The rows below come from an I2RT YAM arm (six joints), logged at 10 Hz.
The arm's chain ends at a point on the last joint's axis. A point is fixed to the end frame.
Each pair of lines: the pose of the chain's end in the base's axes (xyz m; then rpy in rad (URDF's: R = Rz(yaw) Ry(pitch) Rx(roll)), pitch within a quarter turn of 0, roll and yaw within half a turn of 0), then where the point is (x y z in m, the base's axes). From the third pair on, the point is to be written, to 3 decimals.
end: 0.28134 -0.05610 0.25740 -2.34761 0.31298 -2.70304
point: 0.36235 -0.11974 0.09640
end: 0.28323 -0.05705 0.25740 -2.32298 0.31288 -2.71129
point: 0.36476 -0.12539 0.09860
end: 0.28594 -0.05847 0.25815 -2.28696 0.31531 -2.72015
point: 0.369 -0.133 0.103
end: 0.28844 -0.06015 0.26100 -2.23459 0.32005 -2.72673
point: 0.373 -0.143 0.111
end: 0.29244 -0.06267 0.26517 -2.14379 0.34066 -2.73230
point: 0.382 -0.159 0.126
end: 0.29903 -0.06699 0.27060 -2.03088 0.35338 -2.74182
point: 0.390 -0.180 0.146
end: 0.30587 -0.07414 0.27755 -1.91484 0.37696 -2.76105
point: 0.397 -0.203 0.170
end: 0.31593 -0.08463 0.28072 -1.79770 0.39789 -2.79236
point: 0.402 -0.230 0.191
